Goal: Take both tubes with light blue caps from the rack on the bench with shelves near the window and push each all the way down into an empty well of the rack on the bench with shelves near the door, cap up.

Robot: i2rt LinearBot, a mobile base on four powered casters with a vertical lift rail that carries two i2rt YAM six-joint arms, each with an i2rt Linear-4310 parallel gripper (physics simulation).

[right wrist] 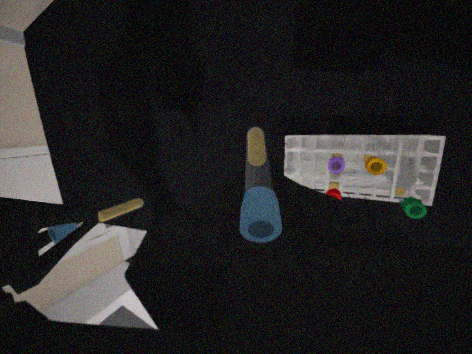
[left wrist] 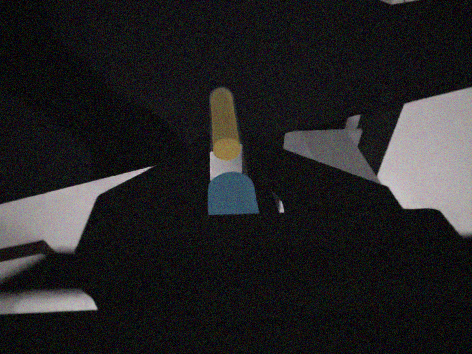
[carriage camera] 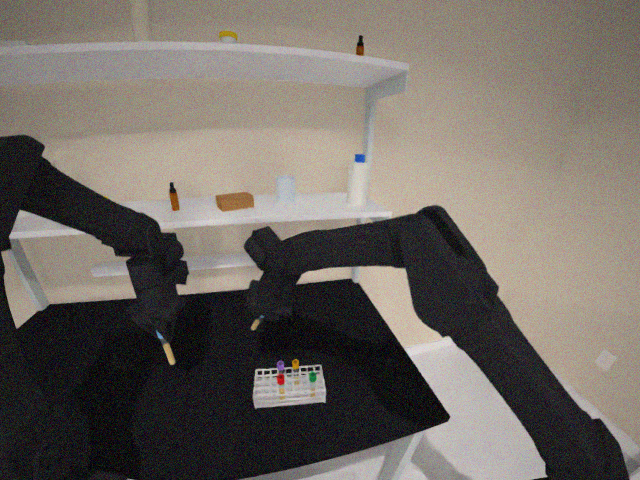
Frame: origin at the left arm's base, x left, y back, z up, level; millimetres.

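Seen in the pictures: left gripper, between the fingertips: [right wrist: 92, 214] [left wrist: 228, 146] [carriage camera: 167, 340]; right gripper, between the fingertips: [right wrist: 258, 180] [carriage camera: 259, 317].
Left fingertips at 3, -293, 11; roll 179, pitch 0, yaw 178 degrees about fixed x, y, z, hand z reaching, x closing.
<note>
Pixels of each thing's middle, then the offset from my left fingertips to it, as dx, dy, dz. "pt": a spot on its surface instead. Level surfaces: height alone.
- clear rack, middle of its body: [right wrist: 350, 164] [carriage camera: 289, 386] -262, -74, -241
- black bench top, height of its surface: dz -269
- lower shelf, height of its surface: dz +188
- brown bottle, a spot on its surface: [carriage camera: 174, 198] pt +146, -374, +229
- brown box, a spot on its surface: [carriage camera: 234, 201] pt -55, -391, +216
- glass, a spot on its surface: [carriage camera: 285, 189] pt -209, -495, +237
- blue-capped white bottle, a spot on its surface: [carriage camera: 357, 183] pt -464, -482, +269
- yellow-lidded jar, a spot on its surface: [carriage camera: 227, 36] pt -65, -394, +691
A clear rack [carriage camera: 289, 400] [right wrist: 440, 165] stands on the black bench top [carriage camera: 206, 439]. It holds tubes with purple [carriage camera: 280, 364] [right wrist: 336, 165], orange [carriage camera: 295, 363] [right wrist: 376, 166], red [carriage camera: 280, 379] [right wrist: 334, 194] and green [carriage camera: 312, 377] [right wrist: 414, 208] caps; other wells look empty. My left gripper [carriage camera: 159, 333] is shut on a light-blue-capped tube [carriage camera: 169, 353] [left wrist: 224, 120], tilted, above the bench left of the rack. My right gripper [carriage camera: 261, 316] is shut on the other light-blue-capped tube [carriage camera: 255, 324] [right wrist: 257, 150], tilted, above the bench behind and left of the rack.
Shelves rise behind the bench. The lower shelf [carriage camera: 310, 211] bears a brown bottle [carriage camera: 174, 198], a brown box [carriage camera: 234, 201], a glass [carriage camera: 285, 189] and a blue-capped white bottle [carriage camera: 357, 183]. The upper shelf [carriage camera: 232, 62] bears a brown bottle [carriage camera: 360, 48] and a yellow-lidded jar [carriage camera: 227, 36].
</note>
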